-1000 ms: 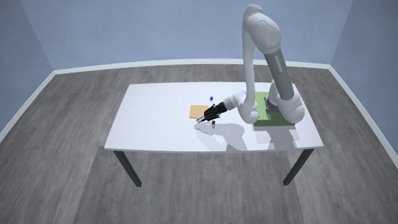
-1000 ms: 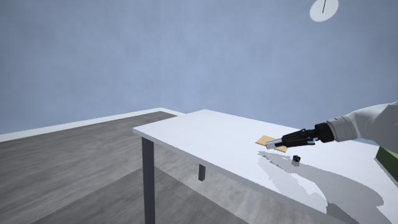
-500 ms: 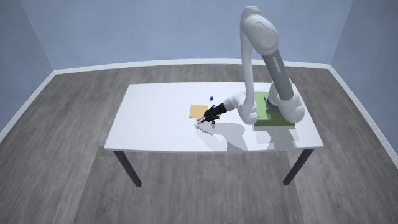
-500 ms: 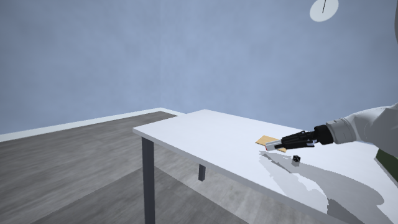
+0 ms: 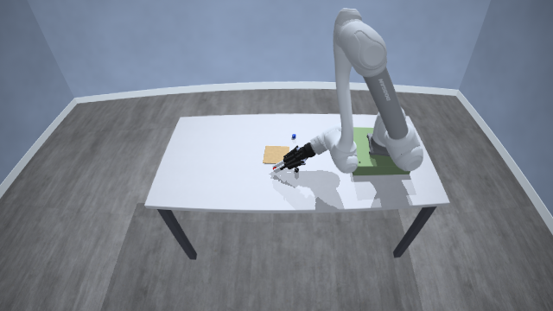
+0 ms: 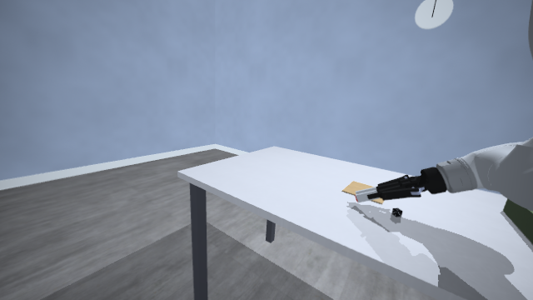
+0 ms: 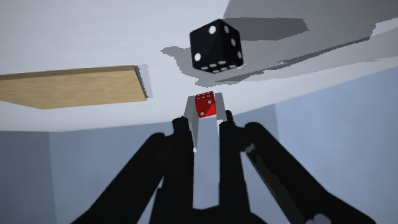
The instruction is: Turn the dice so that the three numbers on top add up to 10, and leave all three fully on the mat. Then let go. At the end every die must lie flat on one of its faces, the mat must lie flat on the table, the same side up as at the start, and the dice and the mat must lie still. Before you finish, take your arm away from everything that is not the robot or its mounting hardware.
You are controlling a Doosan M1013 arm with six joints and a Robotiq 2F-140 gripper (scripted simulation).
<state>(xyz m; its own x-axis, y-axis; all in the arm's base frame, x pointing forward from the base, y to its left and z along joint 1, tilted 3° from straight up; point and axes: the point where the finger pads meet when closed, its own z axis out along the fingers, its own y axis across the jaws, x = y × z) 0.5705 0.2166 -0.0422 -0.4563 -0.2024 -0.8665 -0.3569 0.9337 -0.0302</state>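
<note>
The red die lies 2 cm below my hand, 2 cm ahead of it and 1 cm to the left of it. Round my hand: black die (9 cm behind, 3 cm below, 2 cm to the right); then blue die (29 cm to the right, 4 cm behind, 3 cm below); then tan mat (13 cm to the right, 4 cm below, 4 cm ahead).
</note>
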